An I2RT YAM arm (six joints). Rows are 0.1 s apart.
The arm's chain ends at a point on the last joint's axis. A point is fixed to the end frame.
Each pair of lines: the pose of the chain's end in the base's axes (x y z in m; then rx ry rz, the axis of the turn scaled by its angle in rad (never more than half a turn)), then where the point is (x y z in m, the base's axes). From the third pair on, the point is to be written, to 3 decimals.
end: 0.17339 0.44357 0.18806 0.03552 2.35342 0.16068
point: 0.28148 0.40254 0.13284
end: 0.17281 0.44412 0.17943 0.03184 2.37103 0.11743
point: 0.27961 0.40027 0.12389
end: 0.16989 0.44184 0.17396 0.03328 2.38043 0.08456
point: 0.276 0.396 0.119
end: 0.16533 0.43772 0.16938 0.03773 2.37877 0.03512
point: 0.270 0.388 0.116
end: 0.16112 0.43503 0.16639 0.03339 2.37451 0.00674
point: 0.266 0.383 0.114
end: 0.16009 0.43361 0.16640 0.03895 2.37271 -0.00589
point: 0.265 0.381 0.115
